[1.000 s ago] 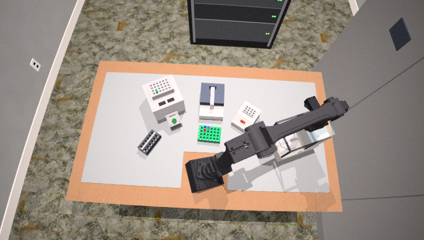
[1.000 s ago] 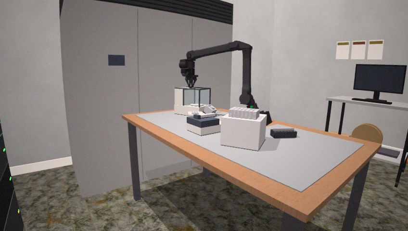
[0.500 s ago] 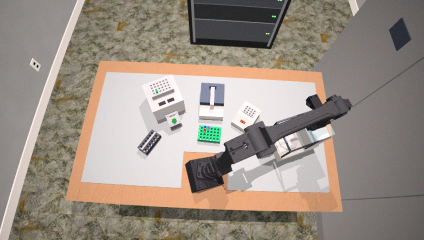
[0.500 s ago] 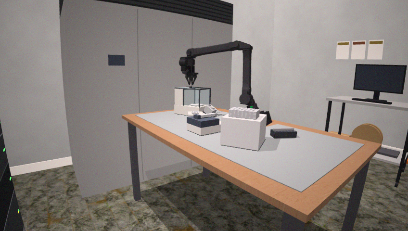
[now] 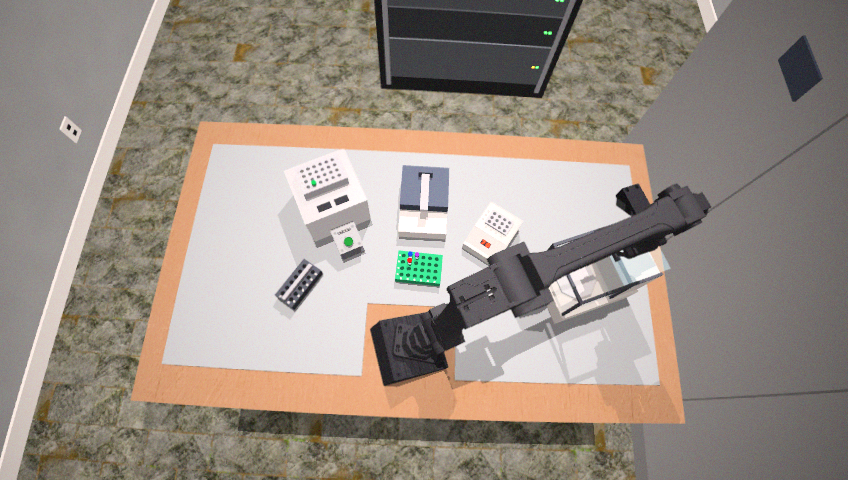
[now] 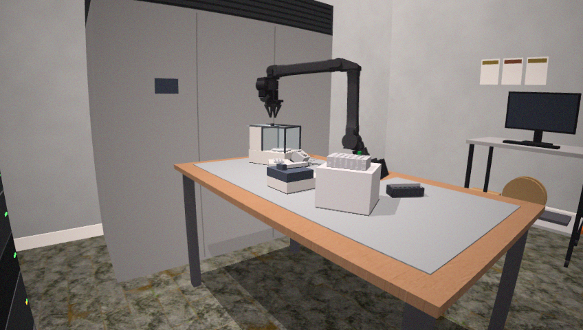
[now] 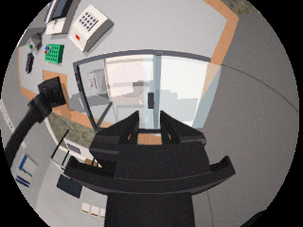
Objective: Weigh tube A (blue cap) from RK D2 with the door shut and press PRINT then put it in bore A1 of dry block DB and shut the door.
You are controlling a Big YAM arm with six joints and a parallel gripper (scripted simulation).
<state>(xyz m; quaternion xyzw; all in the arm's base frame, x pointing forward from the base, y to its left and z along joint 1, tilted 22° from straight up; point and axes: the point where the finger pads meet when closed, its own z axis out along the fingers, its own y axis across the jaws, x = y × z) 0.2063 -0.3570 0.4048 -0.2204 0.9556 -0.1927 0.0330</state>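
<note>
The green rack RK lies 49 cm to the left of my hand, 25 cm below it and 2 cm behind it. From my hand the other things lie so: balance door (5 cm below, 3 cm to the right, 1 cm ahead); white print key (19 cm to the left, 19 cm below, 9 cm behind); dry block DB (28 cm to the left, 23 cm below, 10 cm ahead).
</note>
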